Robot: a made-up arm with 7 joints.
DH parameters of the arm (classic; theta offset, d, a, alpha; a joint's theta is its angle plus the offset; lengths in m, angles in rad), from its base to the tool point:
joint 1: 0 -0.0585 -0.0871 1.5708
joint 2: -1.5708 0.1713 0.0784 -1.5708
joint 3: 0 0.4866 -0.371 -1.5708
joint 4: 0 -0.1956 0.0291 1.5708
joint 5: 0 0.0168 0.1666 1.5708
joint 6: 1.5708 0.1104 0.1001 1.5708
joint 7: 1.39 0 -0.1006 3.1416
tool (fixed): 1.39 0.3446 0 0
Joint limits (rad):
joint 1: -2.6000..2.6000
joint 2: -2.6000..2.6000
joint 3: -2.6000..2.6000
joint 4: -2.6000..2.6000
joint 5: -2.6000..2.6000
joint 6: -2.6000..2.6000
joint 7: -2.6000..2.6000
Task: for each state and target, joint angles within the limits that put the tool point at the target. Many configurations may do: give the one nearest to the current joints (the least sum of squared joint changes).
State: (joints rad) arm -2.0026 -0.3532 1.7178 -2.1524 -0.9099 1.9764 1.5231
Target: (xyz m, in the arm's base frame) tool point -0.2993 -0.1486 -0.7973
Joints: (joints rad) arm -2.0803 -0.5666 1.6906 -2.1004 -0.9329 1.9771 1.5416
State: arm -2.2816 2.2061 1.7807 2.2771 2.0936 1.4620 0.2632
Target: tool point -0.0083 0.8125 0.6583
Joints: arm -2.6000 2.6000 1.8188 2.3857 2.0901 1.2474 0.2267
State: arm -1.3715 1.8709 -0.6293 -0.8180 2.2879 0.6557 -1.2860
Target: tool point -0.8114 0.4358 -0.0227
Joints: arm -0.8758 2.6000 -0.3679 -1.2228 1.9813 -0.0821 -1.2127
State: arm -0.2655 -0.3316 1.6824 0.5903 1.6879 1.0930 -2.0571
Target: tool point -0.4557 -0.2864 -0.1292
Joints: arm -1.0263 -0.2934 1.3052 0.5035 1.7090 1.4825 -2.0850
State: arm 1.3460 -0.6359 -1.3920 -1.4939 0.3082 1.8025 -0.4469
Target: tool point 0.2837 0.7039 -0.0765
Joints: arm 1.3518 -0.1826 -1.3360 -1.6857 0.1251 1.9835 -0.5337
